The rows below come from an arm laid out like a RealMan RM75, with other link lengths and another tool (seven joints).
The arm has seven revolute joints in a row. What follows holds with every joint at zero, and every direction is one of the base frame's. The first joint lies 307.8 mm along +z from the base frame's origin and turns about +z. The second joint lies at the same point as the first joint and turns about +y. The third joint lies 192 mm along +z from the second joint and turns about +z. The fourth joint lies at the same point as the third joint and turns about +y. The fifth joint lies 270.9 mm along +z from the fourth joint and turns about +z. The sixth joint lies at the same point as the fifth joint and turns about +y. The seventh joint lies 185.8 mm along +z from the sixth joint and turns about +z. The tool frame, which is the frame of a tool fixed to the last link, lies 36 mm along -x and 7 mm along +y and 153 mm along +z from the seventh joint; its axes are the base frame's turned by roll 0, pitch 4.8 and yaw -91.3 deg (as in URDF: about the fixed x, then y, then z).
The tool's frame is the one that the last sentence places.
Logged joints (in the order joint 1, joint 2, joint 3, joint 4, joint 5, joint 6, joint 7), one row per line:
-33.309, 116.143, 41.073, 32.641, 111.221, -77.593, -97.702
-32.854, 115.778, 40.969, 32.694, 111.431, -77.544, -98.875
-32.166, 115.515, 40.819, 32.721, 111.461, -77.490, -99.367
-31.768, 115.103, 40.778, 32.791, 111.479, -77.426, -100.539
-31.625, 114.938, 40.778, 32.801, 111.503, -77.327, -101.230
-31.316, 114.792, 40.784, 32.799, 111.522, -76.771, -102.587
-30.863, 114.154, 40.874, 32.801, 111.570, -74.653, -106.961
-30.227, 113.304, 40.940, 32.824, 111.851, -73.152, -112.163
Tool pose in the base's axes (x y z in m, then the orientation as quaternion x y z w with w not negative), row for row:
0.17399, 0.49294, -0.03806, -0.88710, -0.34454, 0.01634, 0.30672
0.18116, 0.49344, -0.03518, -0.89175, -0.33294, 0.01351, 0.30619
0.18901, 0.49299, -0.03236, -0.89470, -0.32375, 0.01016, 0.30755
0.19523, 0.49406, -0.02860, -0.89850, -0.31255, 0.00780, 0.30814
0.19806, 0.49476, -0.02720, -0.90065, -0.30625, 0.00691, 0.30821
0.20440, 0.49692, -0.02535, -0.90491, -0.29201, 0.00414, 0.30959
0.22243, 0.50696, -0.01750, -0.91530, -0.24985, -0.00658, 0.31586
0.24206, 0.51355, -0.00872, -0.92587, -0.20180, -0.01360, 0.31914
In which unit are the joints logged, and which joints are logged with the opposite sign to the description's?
The joints are logged in degrees. Opposite sign: joint 1, joint 3, joint 4, joint 5, joint 7.
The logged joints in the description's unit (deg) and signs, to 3 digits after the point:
33.309, 116.143, -41.073, -32.641, -111.221, -77.593, 97.702
32.854, 115.778, -40.969, -32.694, -111.431, -77.544, 98.875
32.166, 115.515, -40.819, -32.721, -111.461, -77.490, 99.367
31.768, 115.103, -40.778, -32.791, -111.479, -77.426, 100.539
31.625, 114.938, -40.778, -32.801, -111.503, -77.327, 101.230
31.316, 114.792, -40.784, -32.799, -111.522, -76.771, 102.587
30.863, 114.154, -40.874, -32.801, -111.570, -74.653, 106.961
30.227, 113.304, -40.940, -32.824, -111.851, -73.152, 112.163

